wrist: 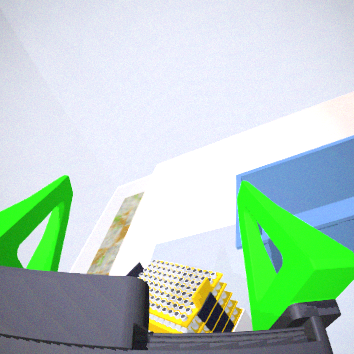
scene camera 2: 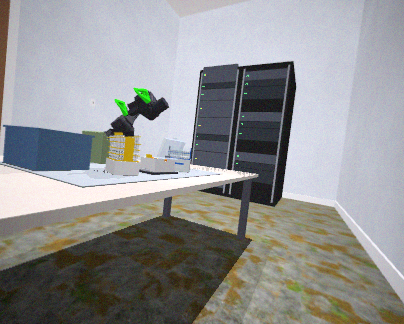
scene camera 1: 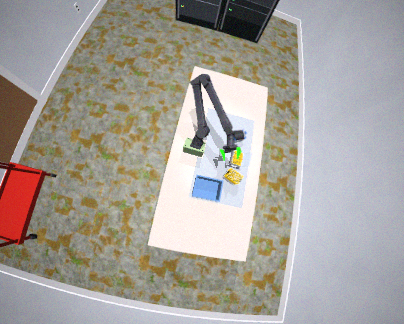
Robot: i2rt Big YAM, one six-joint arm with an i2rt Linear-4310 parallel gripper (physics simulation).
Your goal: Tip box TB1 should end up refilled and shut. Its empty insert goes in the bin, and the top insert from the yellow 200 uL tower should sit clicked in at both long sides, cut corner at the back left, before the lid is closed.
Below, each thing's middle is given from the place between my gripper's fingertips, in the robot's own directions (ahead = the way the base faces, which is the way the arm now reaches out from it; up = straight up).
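Scene:
Tip insert (wrist: 176, 292): my gripper is 19 cm above it, 11 cm short of it and 6 cm to the left of it. Blue bin (scene camera 2: 39, 149): 22 cm to the right of my hand, 6 cm behind it and 24 cm below it.

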